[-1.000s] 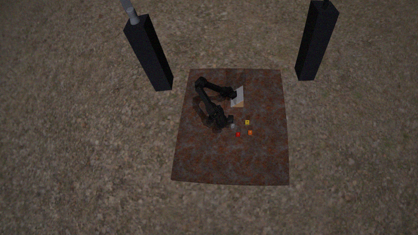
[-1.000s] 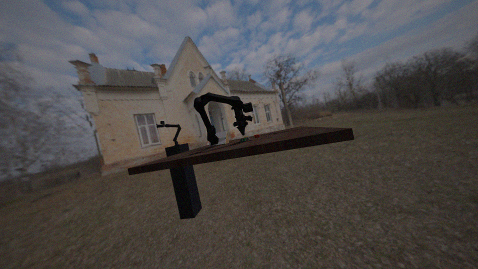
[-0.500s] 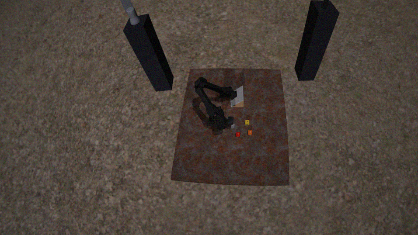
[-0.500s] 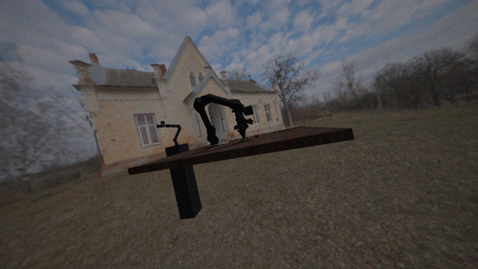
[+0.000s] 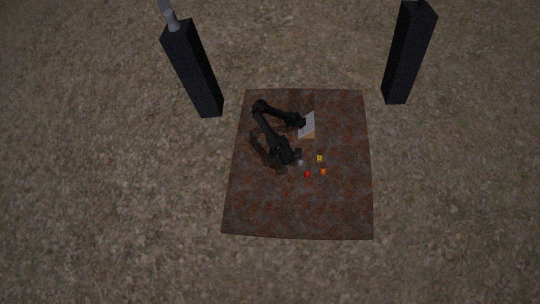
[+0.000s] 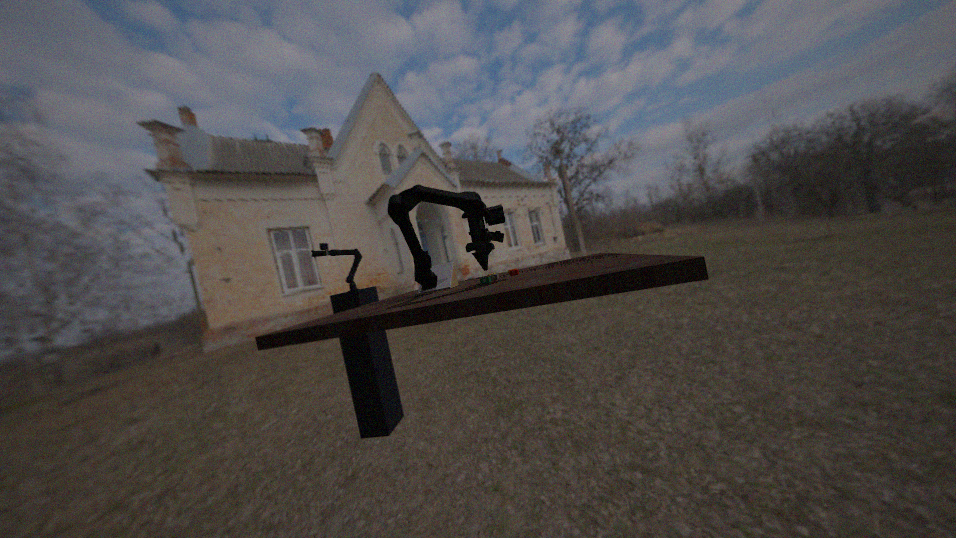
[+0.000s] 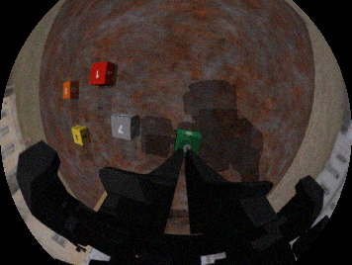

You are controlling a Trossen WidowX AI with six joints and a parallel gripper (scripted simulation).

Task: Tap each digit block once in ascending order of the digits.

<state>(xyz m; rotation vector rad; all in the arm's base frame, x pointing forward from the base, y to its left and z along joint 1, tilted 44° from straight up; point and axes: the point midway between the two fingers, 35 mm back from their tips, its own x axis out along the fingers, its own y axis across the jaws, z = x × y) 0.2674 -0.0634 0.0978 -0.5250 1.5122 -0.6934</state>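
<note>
Right now the green block is 10 mm behind my gripper tip, 10 mm to the right of it and 30 mm below it. From my gripper tip the other things lie so: grey block (10 mm ahead, 90 mm to the left, 30 mm below); then red block (90 mm ahead, 120 mm to the left, 30 mm below); then yellow block (10 mm behind, 200 mm to the left, 30 mm below).
</note>
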